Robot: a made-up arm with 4 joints.
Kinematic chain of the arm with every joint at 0, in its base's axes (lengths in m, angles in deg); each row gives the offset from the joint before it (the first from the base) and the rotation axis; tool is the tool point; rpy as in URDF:
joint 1: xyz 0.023 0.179 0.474 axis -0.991 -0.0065 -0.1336
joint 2: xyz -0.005 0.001 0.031 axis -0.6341 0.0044 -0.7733
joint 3: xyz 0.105 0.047 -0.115 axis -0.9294 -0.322 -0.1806
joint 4: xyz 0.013 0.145 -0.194 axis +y
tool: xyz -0.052 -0.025 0.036 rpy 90 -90 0
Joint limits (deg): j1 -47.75..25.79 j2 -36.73..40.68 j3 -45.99..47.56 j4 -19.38..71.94
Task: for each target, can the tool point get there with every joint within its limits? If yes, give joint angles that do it. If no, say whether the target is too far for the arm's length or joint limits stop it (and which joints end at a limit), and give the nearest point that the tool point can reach.
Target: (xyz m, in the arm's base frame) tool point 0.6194 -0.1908 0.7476
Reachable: no: too far | nearest point 0.1497 -0.0828 0.3615 | short by 0.618 m
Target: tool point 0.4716 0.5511 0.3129
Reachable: no: too far | nearest point 0.1866 0.4086 0.3484 | short by 0.321 m
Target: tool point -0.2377 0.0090 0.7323
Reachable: no: joint limits stop it (at a limit: joint 1, joint 2, joint 3) | nearest point -0.1115 0.3386 0.6441 | short by 0.364 m
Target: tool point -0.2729 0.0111 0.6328
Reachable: no: joint limits stop it (at a limit: joint 1, joint 2, joint 3) | nearest point -0.1190 0.3417 0.6433 | short by 0.365 m
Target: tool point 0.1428 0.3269 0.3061
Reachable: yes | joints 1.64 20.04 -36.97 47.73
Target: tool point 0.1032 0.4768 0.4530
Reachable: yes | joints -42.03 -27.83 38.84 55.87
